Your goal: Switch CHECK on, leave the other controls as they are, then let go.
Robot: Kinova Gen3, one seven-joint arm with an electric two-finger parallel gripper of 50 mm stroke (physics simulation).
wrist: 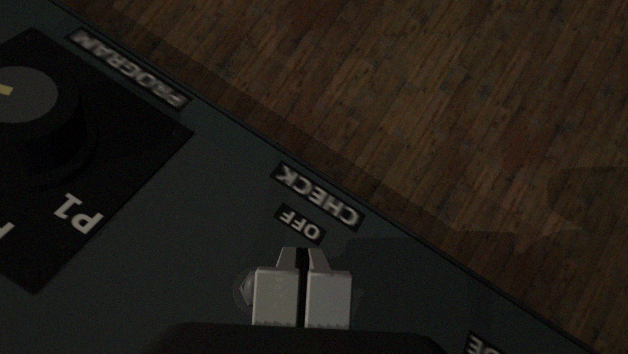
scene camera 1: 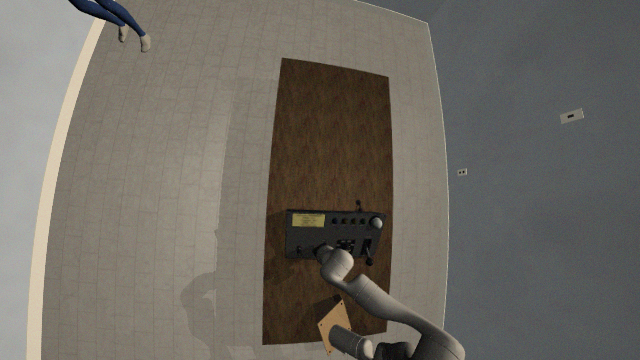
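Where they show: gripper, fingertip midpoint: (wrist: 301,275); arm's base, link origin: (scene camera 1: 334,333).
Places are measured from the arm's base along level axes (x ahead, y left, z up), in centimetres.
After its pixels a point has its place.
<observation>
The dark control panel (scene camera 1: 305,237) @[x 52.2, y 14.6, z -0.3 cm] (wrist: 200,210) @[x 44.3, y 1.5, z -3.8 cm] lies on the wooden table. The CHECK label (wrist: 317,195) @[x 40.7, y 5.9, z -5.6 cm] and the OFF label (wrist: 300,223) @[x 42.4, y 5.8, z -4.8 cm] show in the wrist view, just beyond the fingertips. My gripper (wrist: 301,275) @[x 44.5, y 6.8, z -0.6 cm] is shut, its two pale fingers together with no object visible between them. It is low over the panel at the CHECK switch. Part of that switch's round metal base (wrist: 245,289) @[x 45.9, y 5.2, z 1.7 cm] shows at the left of the fingers; its lever is hidden behind them, so its position cannot be told. In the scene view the arm covers the fingers and the switch.
The PROGRAM knob (scene camera 1: 345,245) @[x 47.0, y -6.0, z -0.8 cm] (wrist: 25,95) @[x 43.9, y -6.0, z -0.1 cm] stands beside CHECK. Another toggle (scene camera 1: 299,249) @[x 46.6, y 17.6, z 0.1 cm], a black-knobbed lever (scene camera 1: 369,260) @[x 39.6, y -17.3, z 3.4 cm], a white knob (scene camera 1: 376,222) @[x 59.5, y -18.7, z 8.3 cm] and a yellow label (scene camera 1: 308,220) @[x 61.1, y 13.5, z 4.0 cm] are on the panel. A tan plate (scene camera 1: 327,320) @[x 9.0, y 4.0, z 0.9 cm] is near the arm base; a person's feet (scene camera 1: 145,43) show top left.
</observation>
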